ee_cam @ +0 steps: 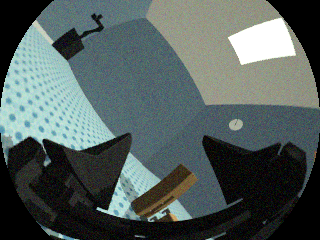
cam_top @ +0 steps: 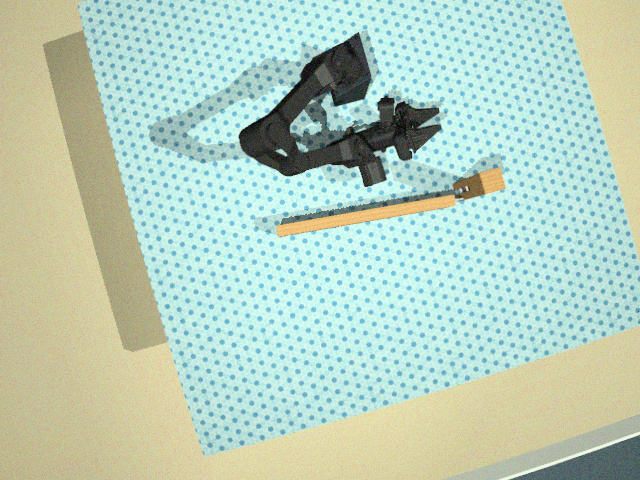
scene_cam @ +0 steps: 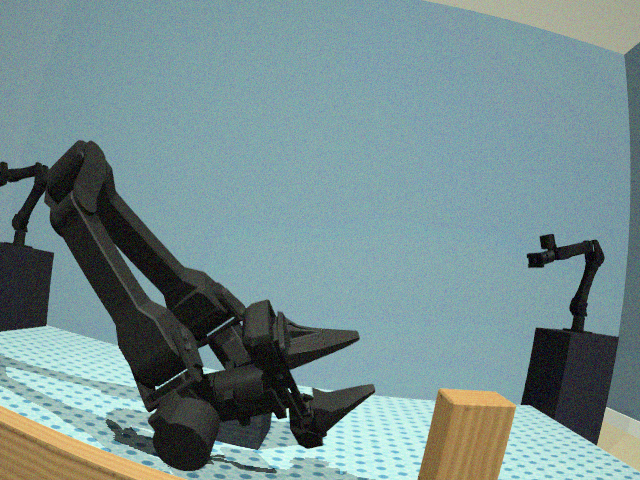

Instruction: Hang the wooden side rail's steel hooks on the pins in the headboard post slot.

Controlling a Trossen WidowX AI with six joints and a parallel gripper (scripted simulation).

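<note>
Right now the headboard post is 17 cm ahead of my gripper tip, 4 cm to the left of it and 9 cm below it.
</note>
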